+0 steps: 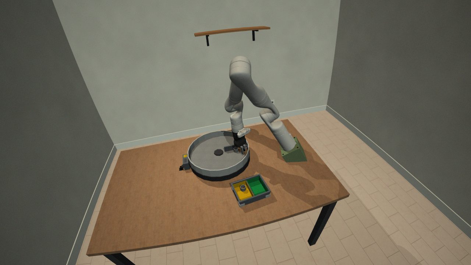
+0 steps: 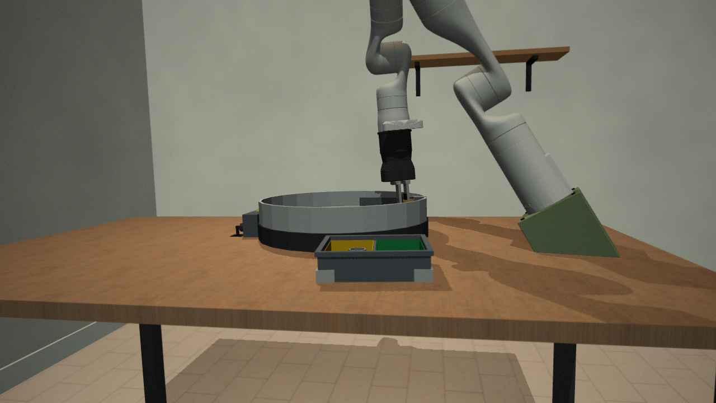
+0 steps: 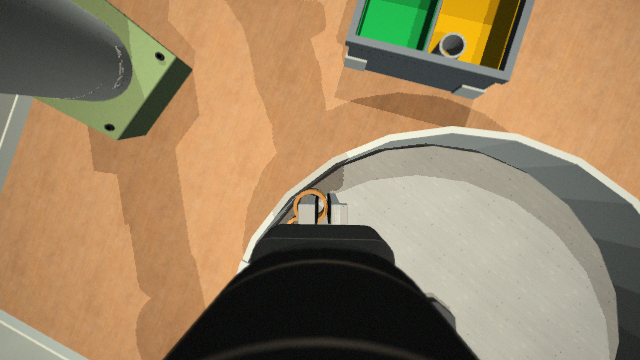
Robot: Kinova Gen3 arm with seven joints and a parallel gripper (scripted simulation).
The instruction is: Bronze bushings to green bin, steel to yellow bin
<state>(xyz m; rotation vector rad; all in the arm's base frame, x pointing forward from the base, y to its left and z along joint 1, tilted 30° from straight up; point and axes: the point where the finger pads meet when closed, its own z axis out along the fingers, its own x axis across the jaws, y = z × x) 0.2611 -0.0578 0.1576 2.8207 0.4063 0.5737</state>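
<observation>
Now: hand 26 cm to the right of the bin, 7 cm short of it and 7 cm above it. The rest, counted from my hand: grey turntable 14 cm ahead, 11 cm to the right, 4 cm below.
</observation>
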